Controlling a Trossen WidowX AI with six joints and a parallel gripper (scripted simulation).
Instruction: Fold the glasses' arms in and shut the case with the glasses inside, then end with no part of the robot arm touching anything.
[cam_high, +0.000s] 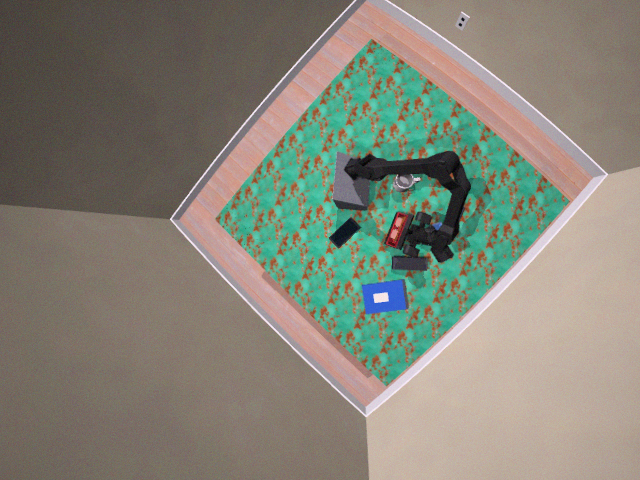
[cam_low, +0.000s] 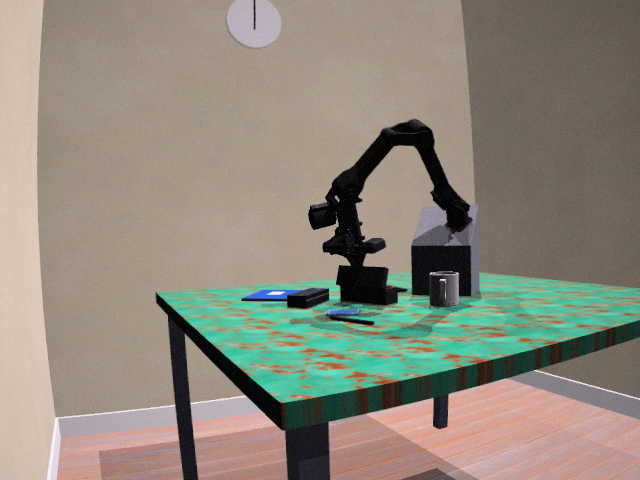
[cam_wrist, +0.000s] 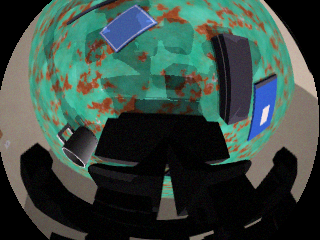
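Now: hand 7 cm above the black glasses case, 3 cm past it and 1 cm to the left of it. The rest, counted from my hand: black box (11 cm ahead, 10 cm to the right, 10 cm below); then glasses (9 cm below, 5 cm behind); then glasses case lid (4 cm below, 2 cm behind, 1 cm to the right).
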